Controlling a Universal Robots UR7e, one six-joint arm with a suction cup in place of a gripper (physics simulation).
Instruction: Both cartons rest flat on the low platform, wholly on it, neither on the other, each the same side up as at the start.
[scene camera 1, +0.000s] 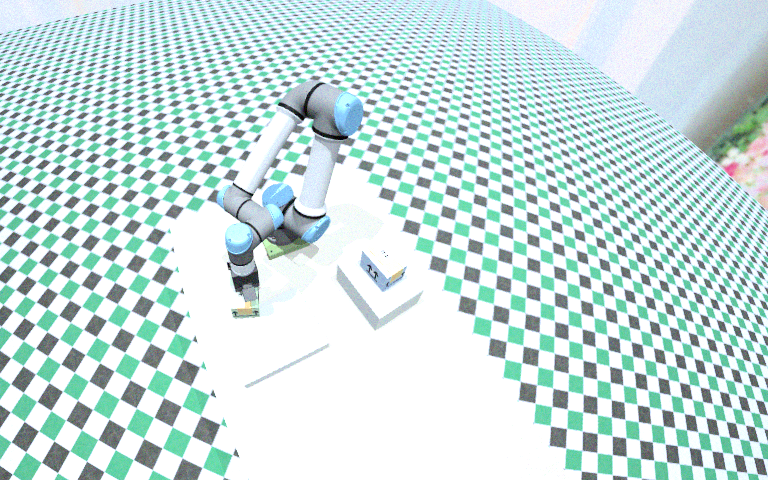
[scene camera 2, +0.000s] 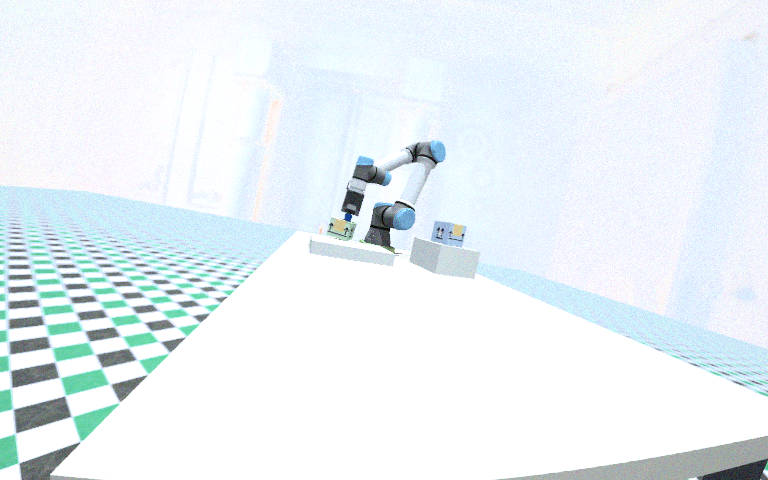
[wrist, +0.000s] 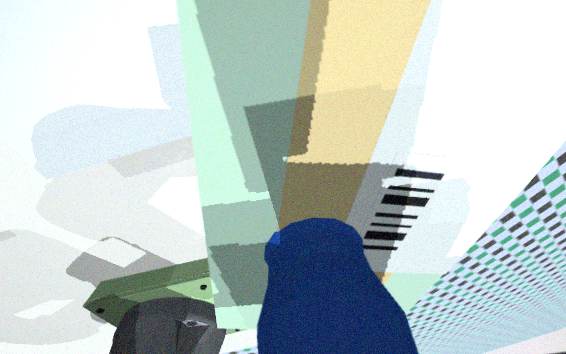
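Seen in the pictures: hand, its tool point: (wrist: 308, 231); arm's base, origin of its link: (scene camera 1: 282, 230) (scene camera 2: 377, 243) (wrist: 178, 322).
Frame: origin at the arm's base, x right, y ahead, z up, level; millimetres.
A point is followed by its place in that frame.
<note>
The green carton (scene camera 1: 245, 310) {x 220, y 334, z 82 mm} (scene camera 2: 340, 228) {x 216, y 335, z 63 mm} (wrist: 240, 65), with a tan tape strip, hangs on my suction cup (scene camera 1: 248, 294) {x 195, y 259, z 87 mm} (scene camera 2: 347, 217) (wrist: 315, 225). Its arrows point up and it looks about level. It is low, at or just above the back part of the low white platform (scene camera 1: 287, 365) {x 147, y 533, z -1 mm} (scene camera 2: 351, 252) {x 159, y 534, z -6 mm}; whether its base touches cannot be told. The platform's top blends into the white table in the first scene view. The blue carton (scene camera 1: 376, 273) {x -226, y 383, z 145 mm} (scene camera 2: 448, 233) {x -238, y 428, z 135 mm} stands upright on a taller white block (scene camera 1: 399, 309) {x -277, y 494, z 42 mm} (scene camera 2: 450, 261) {x -243, y 502, z 25 mm}, apart from the cup.
The arm's base stands on a green plate (scene camera 1: 286, 247) {x 7, y 86, z -1 mm} (wrist: 150, 281) {x -5, y 94, z -16 mm}, behind and between the platform and the taller block. The white table (scene camera 1: 430, 396) {x -257, y 810, z -34 mm} (scene camera 2: 396, 350) {x 109, y 1225, z -34 mm} carries these things. A checkered floor (scene camera 1: 566, 169) (scene camera 2: 84, 350) surrounds it.
</note>
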